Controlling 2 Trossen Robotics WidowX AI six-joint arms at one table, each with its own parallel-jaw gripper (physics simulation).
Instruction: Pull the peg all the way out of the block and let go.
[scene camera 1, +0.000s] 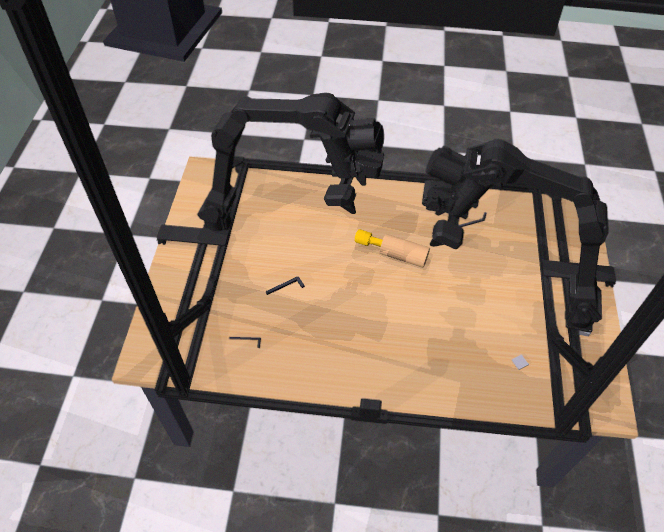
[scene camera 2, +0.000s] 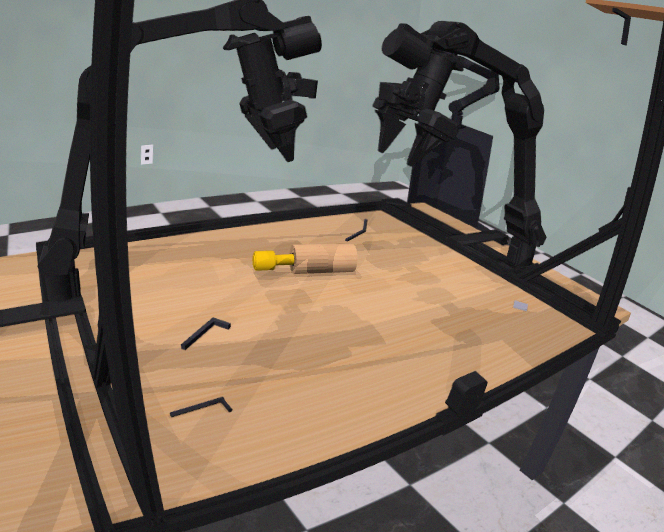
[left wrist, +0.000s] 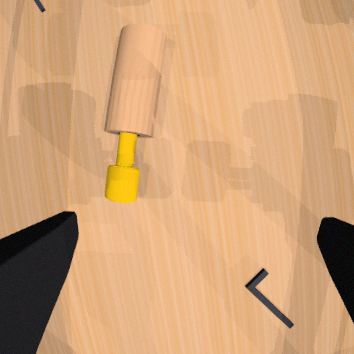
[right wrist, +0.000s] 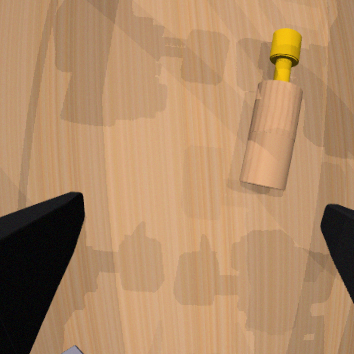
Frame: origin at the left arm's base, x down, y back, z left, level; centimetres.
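Where they show: left gripper, fingertip midpoint: (scene camera 1: 359, 199) (scene camera 2: 281, 154) (left wrist: 202, 227); right gripper, fingertip midpoint: (scene camera 1: 434, 229) (scene camera 2: 394, 158) (right wrist: 207, 211); left arm's base, origin of the base link: (scene camera 1: 217, 224) (scene camera 2: 61, 296); right arm's base, origin of the base link: (scene camera 1: 578, 319) (scene camera 2: 519, 262).
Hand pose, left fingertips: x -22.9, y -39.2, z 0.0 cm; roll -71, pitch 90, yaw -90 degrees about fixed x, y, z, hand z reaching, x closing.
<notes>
Each offset is from my left fingertips to the top centre of the thing. "pt": to the spot under its first point. Level surfaces: height alone.
The block @[dx +19.3, dy -11.9, dz +5.4 cm] (scene camera 1: 405, 251) (scene camera 2: 324, 258) (left wrist: 136, 80) (right wrist: 272, 135) is a light wooden cylinder lying on its side on the table. The yellow peg @[dx +20.3, dy -4.6, dz +6.1 cm] (scene camera 1: 363, 237) (scene camera 2: 264, 260) (left wrist: 122, 183) (right wrist: 286, 46) has its thin shaft in the block's left end in the scene views; its thick head and part of the shaft stick out. The inserted part is hidden. My left gripper (left wrist: 202, 227) is open and empty, above the table near the peg's side. My right gripper (right wrist: 207, 211) is open and empty, above the table near the block's far end from the peg.
Two black hex keys @[dx +24.0, dy +14.9, dz -13.8 cm] (scene camera 1: 285, 284) @[dx +24.2, dy +19.2, dz -31.3 cm] (scene camera 1: 245, 338) lie at the left of the table @[dx +24.8 cm] (scene camera 1: 332, 354). Another hex key @[dx +21.6, dy -27.1, dz +22.1 cm] (scene camera 2: 357, 231) lies behind the block. A small grey square @[pt dx +24.6, dy -45.7, dz -17.2 cm] (scene camera 1: 519, 361) (scene camera 2: 520, 305) lies at the right. A black frame (scene camera 1: 471, 425) runs around the table.
</notes>
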